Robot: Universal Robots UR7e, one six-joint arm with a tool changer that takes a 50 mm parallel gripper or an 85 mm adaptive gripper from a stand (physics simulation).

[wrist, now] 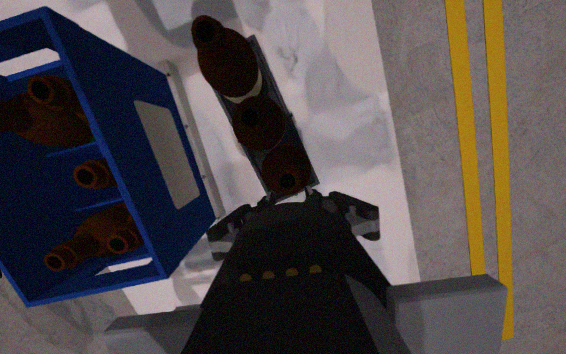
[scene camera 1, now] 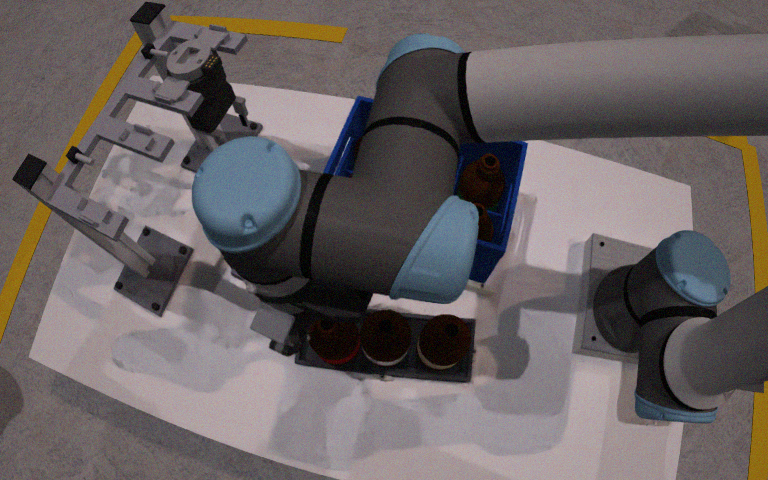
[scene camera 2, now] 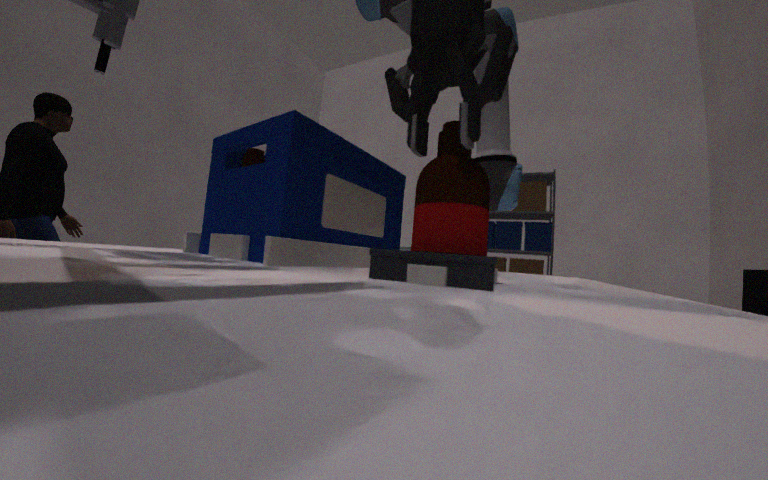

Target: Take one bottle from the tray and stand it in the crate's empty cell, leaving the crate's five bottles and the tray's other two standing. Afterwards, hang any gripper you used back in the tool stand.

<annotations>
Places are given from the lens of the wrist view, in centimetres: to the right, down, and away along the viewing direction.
red-labelled bottle (wrist: 286,170): 0, -1, 18
adaptive gripper (wrist: 317,235): 1, 1, 4
red-labelled bottle (wrist: 90,237): -27, 8, 23
pale rail (wrist: 175,82): -18, -16, 29
The marked spots on the pale rail and the adaptive gripper are 36 cm apart.
</annotations>
